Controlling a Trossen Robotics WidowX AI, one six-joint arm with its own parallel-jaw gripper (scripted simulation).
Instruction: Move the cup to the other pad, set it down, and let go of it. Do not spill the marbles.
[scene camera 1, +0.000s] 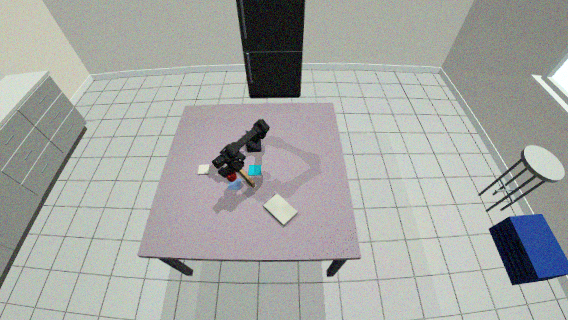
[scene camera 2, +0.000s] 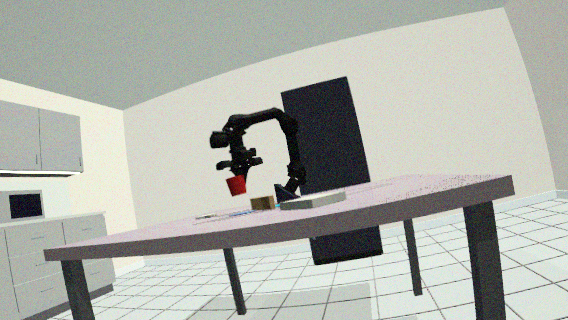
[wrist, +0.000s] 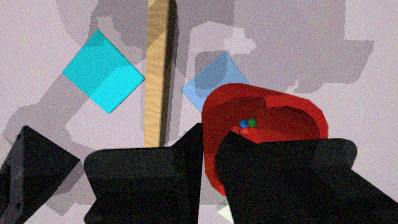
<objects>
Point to a red cup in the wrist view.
281, 116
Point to my gripper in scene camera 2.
At 243, 185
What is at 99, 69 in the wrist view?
A cyan pad.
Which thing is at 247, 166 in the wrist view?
My gripper.
</objects>
